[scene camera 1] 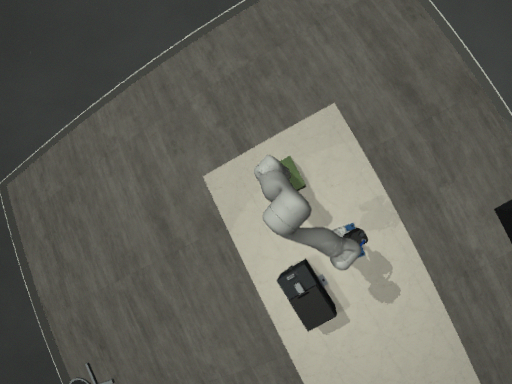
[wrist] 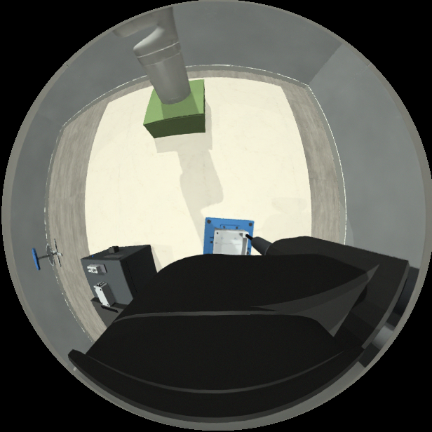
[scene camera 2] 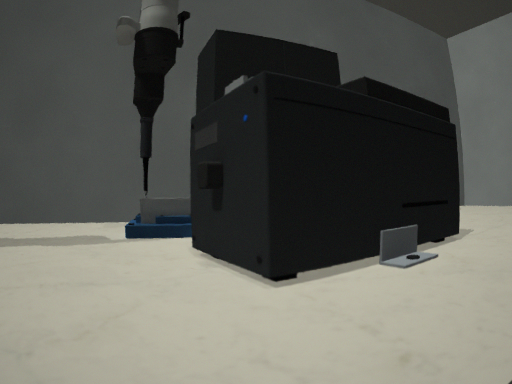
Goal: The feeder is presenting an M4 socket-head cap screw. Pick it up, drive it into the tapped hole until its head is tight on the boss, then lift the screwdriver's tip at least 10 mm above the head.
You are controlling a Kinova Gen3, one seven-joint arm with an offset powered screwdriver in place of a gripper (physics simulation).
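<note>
My screwdriver points straight down, its thin dark bit over a corner of the pale, box-shaped part. A tiny bright screw shows at the bit's tip, upright, its lower end close to the top of the part. The tapped hole and how far the screw is in it are too small to tell. The part sits on a blue fixture plate. In scene camera 1 the arm and tool hide the tip. The black feeder stands apart from the fixture.
A green block is by the arm's base. A small grey angle bracket stands on the table beside the feeder. The feeder's box shape rises beside the fixture in scene camera 2. A cream table top carries these things.
</note>
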